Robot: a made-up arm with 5 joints. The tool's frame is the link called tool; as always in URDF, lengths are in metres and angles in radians. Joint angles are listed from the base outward. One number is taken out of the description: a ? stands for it. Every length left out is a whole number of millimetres.
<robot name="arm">
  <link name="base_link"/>
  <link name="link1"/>
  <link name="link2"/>
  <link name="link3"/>
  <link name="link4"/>
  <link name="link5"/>
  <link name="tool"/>
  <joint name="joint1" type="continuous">
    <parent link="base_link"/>
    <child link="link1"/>
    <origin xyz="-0.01 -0.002 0.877" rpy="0 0 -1.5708"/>
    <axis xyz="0 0 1"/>
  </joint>
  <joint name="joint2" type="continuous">
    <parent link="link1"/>
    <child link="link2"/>
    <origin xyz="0.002 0.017 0" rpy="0 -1.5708 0"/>
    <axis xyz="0 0 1"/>
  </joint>
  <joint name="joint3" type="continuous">
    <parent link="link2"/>
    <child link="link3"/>
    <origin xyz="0.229 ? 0" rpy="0 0 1.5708"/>
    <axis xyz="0 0 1"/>
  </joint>
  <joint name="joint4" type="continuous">
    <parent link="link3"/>
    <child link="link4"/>
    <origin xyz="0.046 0.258 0" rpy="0 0 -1.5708"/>
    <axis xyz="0 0 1"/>
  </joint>
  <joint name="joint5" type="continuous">
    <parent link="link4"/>
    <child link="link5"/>
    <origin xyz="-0.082 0.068 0" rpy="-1.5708 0 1.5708"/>
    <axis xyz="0 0 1"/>
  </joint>
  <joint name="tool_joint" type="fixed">
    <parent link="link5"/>
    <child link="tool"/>
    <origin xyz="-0.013 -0.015 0" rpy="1.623 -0.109 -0.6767"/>
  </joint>
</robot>
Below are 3 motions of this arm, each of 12 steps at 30 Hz.
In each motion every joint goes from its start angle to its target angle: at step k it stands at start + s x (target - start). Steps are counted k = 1, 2, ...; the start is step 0. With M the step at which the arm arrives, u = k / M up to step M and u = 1 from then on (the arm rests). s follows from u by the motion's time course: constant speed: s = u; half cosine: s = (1 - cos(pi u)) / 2; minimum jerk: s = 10 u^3 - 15 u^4 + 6 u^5.
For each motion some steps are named. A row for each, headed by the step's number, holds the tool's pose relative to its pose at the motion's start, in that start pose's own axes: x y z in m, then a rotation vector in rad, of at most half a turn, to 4 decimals.
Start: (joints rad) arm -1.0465 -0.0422 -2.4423 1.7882 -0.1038
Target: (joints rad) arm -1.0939 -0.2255 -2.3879 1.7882 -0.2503
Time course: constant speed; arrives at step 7
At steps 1, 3, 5, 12:
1: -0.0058 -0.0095 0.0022 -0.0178 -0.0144 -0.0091
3: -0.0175 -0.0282 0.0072 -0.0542 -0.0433 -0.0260
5: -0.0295 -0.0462 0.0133 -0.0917 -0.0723 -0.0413
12: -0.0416 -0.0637 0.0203 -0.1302 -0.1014 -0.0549

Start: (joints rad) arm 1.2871 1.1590 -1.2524 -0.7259 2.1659
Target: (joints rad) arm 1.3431 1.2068 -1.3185 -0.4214 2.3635
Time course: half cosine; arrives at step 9
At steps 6, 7, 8, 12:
6: -0.0146 0.0257 -0.0218 -0.2007 0.1397 0.0219
7: -0.0173 0.0298 -0.0261 -0.2368 0.1635 0.0218
8: -0.0190 0.0323 -0.0289 -0.2604 0.1788 0.0211
12: -0.0196 0.0332 -0.0299 -0.2687 0.1840 0.0207

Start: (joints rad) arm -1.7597 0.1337 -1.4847 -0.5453 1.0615
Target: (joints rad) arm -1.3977 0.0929 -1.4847 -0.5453 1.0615
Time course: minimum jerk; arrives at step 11
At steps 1, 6, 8, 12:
1: -0.0002 0.0000 0.0010 0.0022 0.0005 0.0006
6: -0.0197 -0.0094 0.0865 0.2005 0.0513 0.0503
8: -0.0273 -0.0206 0.1276 0.2983 0.0781 0.0748
12: -0.0301 -0.0269 0.1457 0.3422 0.0906 0.0858

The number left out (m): 0.058
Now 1 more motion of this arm.
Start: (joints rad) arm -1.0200 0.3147 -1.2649 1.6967 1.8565
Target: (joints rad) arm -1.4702 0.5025 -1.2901 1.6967 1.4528
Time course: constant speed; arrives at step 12
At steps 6, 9, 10, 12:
6: 0.0840 0.0192 -0.0205 -0.0007 -0.0332 0.1806
9: 0.1228 0.0339 -0.0357 0.0150 -0.0552 0.2741
10: 0.1350 0.0395 -0.0414 0.0228 -0.0632 0.3054
12: 0.1586 0.0519 -0.0537 0.0421 -0.0803 0.3680

